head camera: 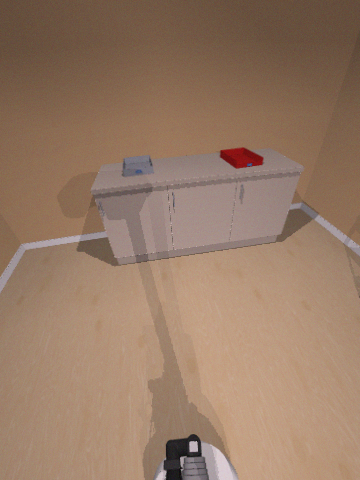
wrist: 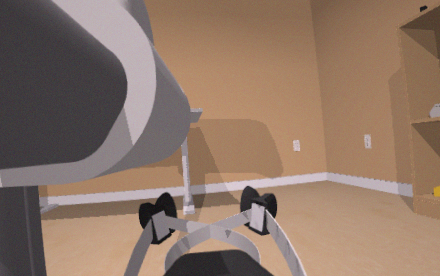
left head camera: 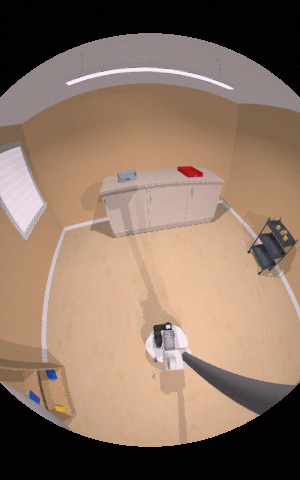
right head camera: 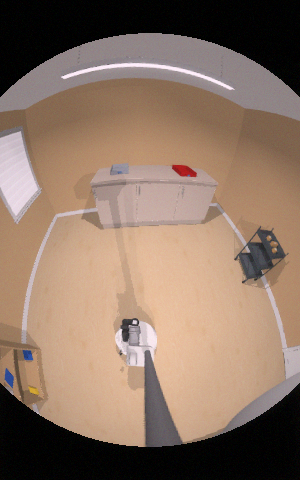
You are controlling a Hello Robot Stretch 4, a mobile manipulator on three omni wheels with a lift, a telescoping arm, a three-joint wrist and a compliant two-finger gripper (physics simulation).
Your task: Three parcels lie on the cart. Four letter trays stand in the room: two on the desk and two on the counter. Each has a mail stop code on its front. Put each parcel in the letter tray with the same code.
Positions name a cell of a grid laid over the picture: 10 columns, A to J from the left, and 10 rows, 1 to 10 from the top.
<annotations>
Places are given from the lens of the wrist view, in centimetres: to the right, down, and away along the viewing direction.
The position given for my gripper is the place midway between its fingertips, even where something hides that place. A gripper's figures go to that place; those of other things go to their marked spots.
my gripper (wrist: E8): -1, 6, 25
white desk (wrist: E8): -24, 51, 196
white baseboard (wrist: J7): 132, 37, 177
</annotations>
